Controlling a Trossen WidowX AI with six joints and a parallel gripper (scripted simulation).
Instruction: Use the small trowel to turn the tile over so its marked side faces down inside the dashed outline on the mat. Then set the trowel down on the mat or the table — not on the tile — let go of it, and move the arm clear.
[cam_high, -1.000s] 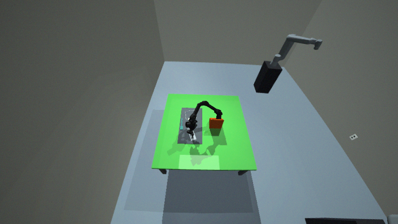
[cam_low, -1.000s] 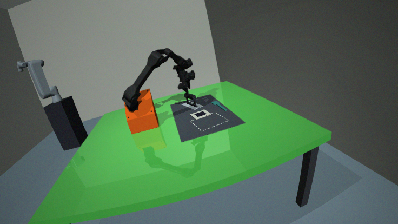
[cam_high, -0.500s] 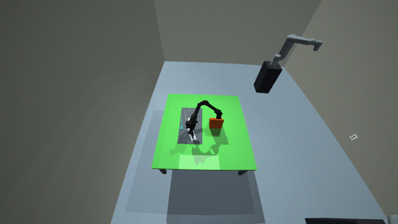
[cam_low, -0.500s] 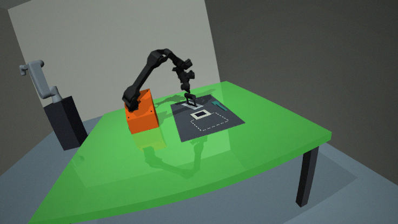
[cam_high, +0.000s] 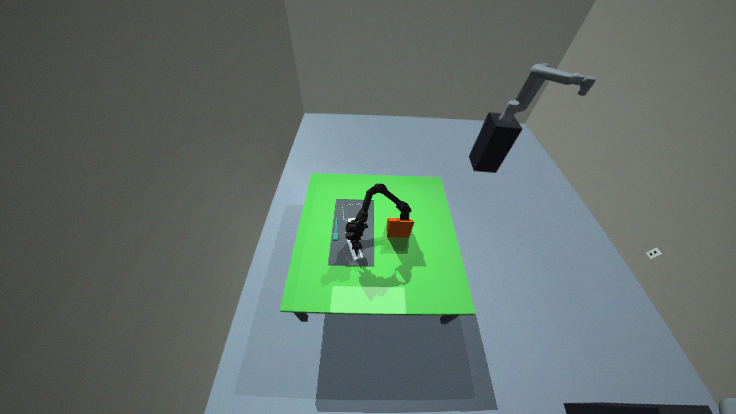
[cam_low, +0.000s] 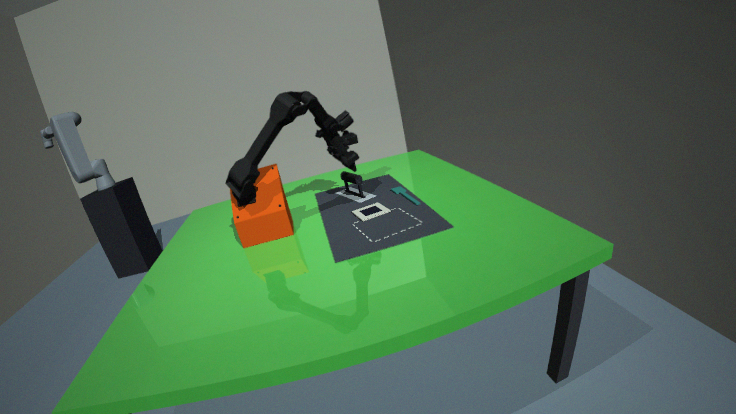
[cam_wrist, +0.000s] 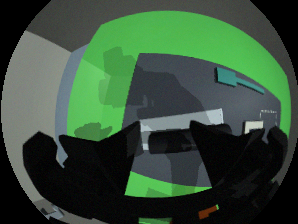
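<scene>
Right now the small trowel is 10 mm behind my gripper tip, 60 mm to the right of it and 60 mm below it. Also, from my gripper tip: dark mat (10 mm ahead, 210 mm to the right, 120 mm below); then teal t-shaped tool (150 mm ahead, 180 mm to the right, 90 mm below); then tile (10 mm ahead, 270 mm to the right, 90 mm below).
</scene>
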